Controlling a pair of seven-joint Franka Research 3 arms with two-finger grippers.
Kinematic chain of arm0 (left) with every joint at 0, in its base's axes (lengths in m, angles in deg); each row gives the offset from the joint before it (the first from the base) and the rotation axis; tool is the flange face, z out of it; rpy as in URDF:
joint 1: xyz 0 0 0.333 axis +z
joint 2: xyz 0 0 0 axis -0.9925 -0.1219 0
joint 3: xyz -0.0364 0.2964 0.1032 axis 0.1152 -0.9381 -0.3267
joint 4: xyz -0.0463 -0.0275 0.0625 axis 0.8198 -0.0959 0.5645
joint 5: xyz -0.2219 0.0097 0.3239 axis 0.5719 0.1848 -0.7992
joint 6: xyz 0 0 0 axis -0.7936 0.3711 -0.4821
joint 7: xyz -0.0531 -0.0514 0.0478 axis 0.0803 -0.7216 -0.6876
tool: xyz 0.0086 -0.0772 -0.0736 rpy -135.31 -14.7 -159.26
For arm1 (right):
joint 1: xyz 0 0 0.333 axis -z
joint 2: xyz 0 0 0 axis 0.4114 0.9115 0
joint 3: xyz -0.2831 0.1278 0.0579 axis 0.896 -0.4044 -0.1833
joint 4: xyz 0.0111 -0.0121 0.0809 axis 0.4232 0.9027 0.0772
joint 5: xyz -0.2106 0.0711 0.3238 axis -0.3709 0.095 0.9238
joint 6: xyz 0 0 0 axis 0.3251 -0.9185 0.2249
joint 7: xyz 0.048 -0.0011 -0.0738 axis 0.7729 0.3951 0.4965
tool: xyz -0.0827 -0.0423 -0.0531 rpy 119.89 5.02 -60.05
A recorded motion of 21 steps. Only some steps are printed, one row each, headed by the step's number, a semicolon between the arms.
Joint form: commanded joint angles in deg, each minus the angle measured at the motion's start. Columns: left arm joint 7, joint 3, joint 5, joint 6, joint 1, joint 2, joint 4; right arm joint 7, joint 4, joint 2, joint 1, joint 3, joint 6, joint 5.
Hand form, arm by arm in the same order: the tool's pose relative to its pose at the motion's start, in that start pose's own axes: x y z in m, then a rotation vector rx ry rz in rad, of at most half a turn. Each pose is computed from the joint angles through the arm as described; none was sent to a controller.
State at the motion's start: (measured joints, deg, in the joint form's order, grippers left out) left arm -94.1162 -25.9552 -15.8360 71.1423 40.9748 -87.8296 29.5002; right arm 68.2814 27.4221 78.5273 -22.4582 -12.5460 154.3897 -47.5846
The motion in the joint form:
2: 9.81 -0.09 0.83 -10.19 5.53 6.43 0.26; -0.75 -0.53 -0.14 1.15 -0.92 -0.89 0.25
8: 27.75 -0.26 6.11 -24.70 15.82 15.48 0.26; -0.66 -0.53 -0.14 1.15 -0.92 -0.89 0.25
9: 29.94 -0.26 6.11 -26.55 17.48 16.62 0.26; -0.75 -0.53 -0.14 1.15 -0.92 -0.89 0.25
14: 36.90 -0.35 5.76 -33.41 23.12 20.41 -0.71; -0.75 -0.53 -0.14 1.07 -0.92 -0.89 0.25
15: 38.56 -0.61 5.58 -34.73 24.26 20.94 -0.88; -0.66 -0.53 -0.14 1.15 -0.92 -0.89 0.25
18: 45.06 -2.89 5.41 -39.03 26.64 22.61 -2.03; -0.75 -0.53 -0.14 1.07 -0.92 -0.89 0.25
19: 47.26 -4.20 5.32 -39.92 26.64 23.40 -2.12; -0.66 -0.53 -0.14 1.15 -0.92 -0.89 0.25
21: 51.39 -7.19 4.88 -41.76 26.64 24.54 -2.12; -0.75 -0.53 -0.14 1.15 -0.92 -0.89 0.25
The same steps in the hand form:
2: 0.0408 -0.0395 -0.0546 0.0650 -0.0188 0.0726; -0.0032 0.0014 -0.0038 0.0040 -0.0040 0.0161
8: 0.0956 -0.1173 -0.1346 0.0866 -0.1210 0.1727; -0.0032 0.0014 -0.0038 0.0040 -0.0040 0.0145
9: 0.1033 -0.1305 -0.1447 0.0930 -0.1279 0.1844; -0.0032 0.0014 -0.0038 0.0040 -0.0040 0.0161
14: 0.1261 -0.1756 -0.1848 0.1127 -0.1470 0.2165; -0.0032 0.0007 -0.0038 0.0039 -0.0040 0.0147
15: 0.1321 -0.1866 -0.1908 0.1183 -0.1537 0.2230; -0.0032 0.0014 -0.0038 0.0040 -0.0040 0.0145
18: 0.1504 -0.2225 -0.2149 0.1185 -0.1757 0.2603; -0.0032 0.0007 -0.0038 0.0039 -0.0040 0.0147
19: 0.1540 -0.2335 -0.2232 0.1138 -0.1762 0.2777; -0.0032 0.0014 -0.0038 0.0040 -0.0040 0.0145
21: 0.1637 -0.2592 -0.2348 0.1103 -0.1864 0.3009; -0.0032 0.0014 -0.0038 0.0040 -0.0040 0.0161

